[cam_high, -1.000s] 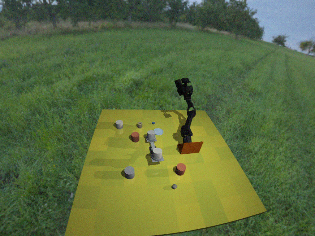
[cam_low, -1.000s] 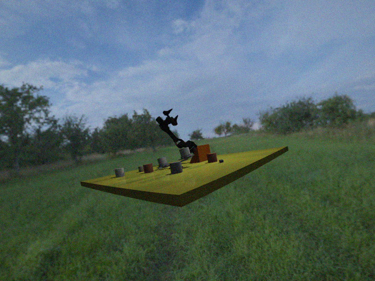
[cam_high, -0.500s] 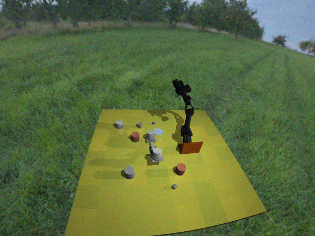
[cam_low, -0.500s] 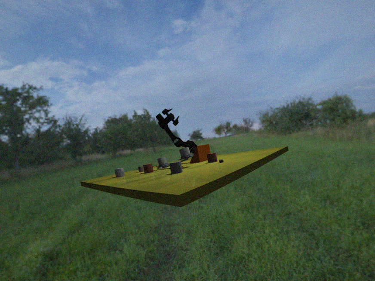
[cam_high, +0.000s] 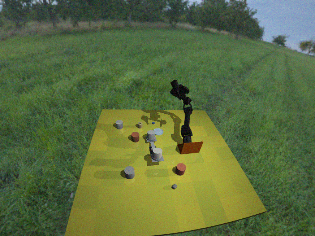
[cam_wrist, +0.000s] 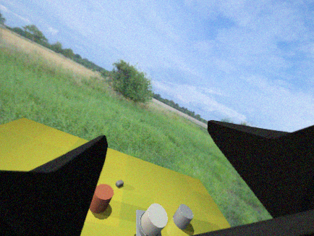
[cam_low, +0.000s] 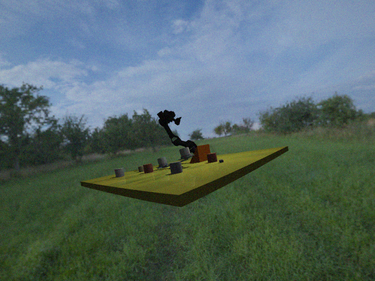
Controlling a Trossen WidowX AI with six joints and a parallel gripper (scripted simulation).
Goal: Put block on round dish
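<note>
Now: gripper tip 40 cm above the pale teal block, 21 cm short of it and 7 cm to the left of it. Also, from my gripper tip: tan spool 42 cm below, 28 cm ahead, 27 cm to the right; then small balance 42 cm below, 22 cm ahead, 6 cm to the left; then pale blue round dish 44 cm below, 17 cm to the right, 11 cm ahead.
</note>
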